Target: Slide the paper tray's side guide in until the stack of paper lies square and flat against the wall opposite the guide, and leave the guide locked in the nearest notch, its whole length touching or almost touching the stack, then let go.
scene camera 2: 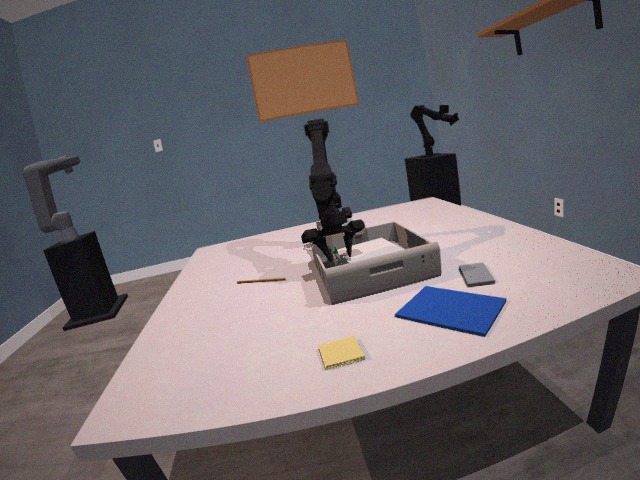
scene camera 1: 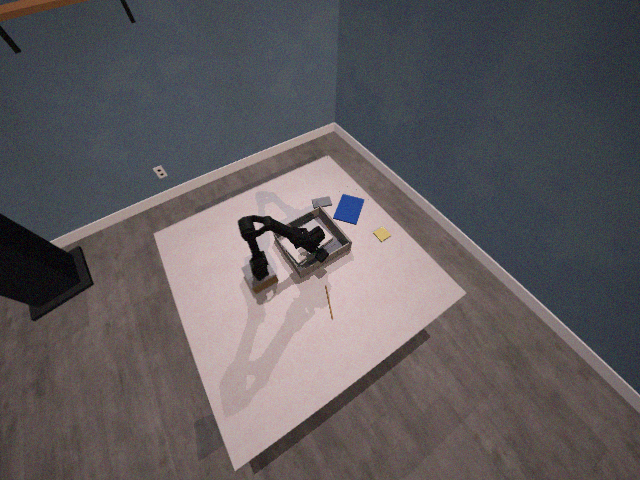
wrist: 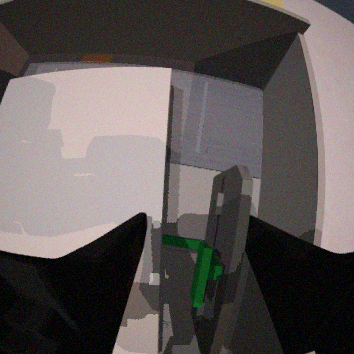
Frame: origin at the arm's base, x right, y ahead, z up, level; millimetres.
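Seen in the pictures: gripper, fingertip midpoint: (scene camera 2: 340,259) (scene camera 1: 318,250) (wrist: 192,219); arm's base at its link origin: (scene camera 1: 260,273).
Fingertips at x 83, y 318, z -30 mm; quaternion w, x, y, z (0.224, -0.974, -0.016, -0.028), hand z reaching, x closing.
Pixels of each thing's top centre, then the offset from my fingertips to it.
- grey paper tray at its top centre: (wrist: 17,175) (scene camera 2: 366,239) (scene camera 1: 311,235) dz +42, dx -83, dy +18 mm
- paper at its top centre: (wrist: 48,209) (scene camera 2: 373,253) (scene camera 1: 306,239) dz -13, dx -107, dy -1 mm
- dark grey side guide at its top centre: (wrist: 216,280) (scene camera 2: 333,248) (scene camera 1: 316,251) dz +28, dx +8, dy -26 mm
- green latch at its top centre: (wrist: 196,278) (scene camera 2: 336,248) dz +28, dx -2, dy -25 mm
- blue book at its top centre: (scene camera 2: 451,306) (scene camera 1: 349,208) dz -45, dx -125, dy +364 mm
- small grey block at its top centre: (scene camera 2: 476,272) (scene camera 1: 321,201) dz -43, dx -280, dy +268 mm
- yellow notepad at its top centre: (scene camera 2: 340,349) (scene camera 1: 382,233) dz -42, dx +143, dy +373 mm
- pencil at its top centre: (scene camera 2: 260,279) (scene camera 1: 329,301) dz -46, dx +237, dy -139 mm
The grey paper tray (scene camera 1: 337,227) (scene camera 2: 366,282) (wrist: 288,140) stands on the white table. A white stack of paper (scene camera 2: 376,247) (wrist: 98,123) lies in it, on the left side in the wrist view. The dark grey side guide (wrist: 230,211) stands upright near the right wall, apart from the stack, with bare tray floor between them. A green latch (wrist: 201,270) (scene camera 2: 335,250) sits on the guide's near side. My gripper (scene camera 1: 320,254) (scene camera 2: 337,251) (wrist: 192,219) is lowered into the tray, open, with one finger on each side of the guide and latch, and holds nothing.
A blue book (scene camera 1: 349,209) (scene camera 2: 451,310), a small grey block (scene camera 1: 322,202) (scene camera 2: 476,274) and a yellow notepad (scene camera 1: 382,233) (scene camera 2: 341,352) lie beside the tray. A pencil (scene camera 1: 329,302) (scene camera 2: 261,281) lies on the other side. A second arm on a black pedestal (scene camera 2: 432,177) stands behind the table.
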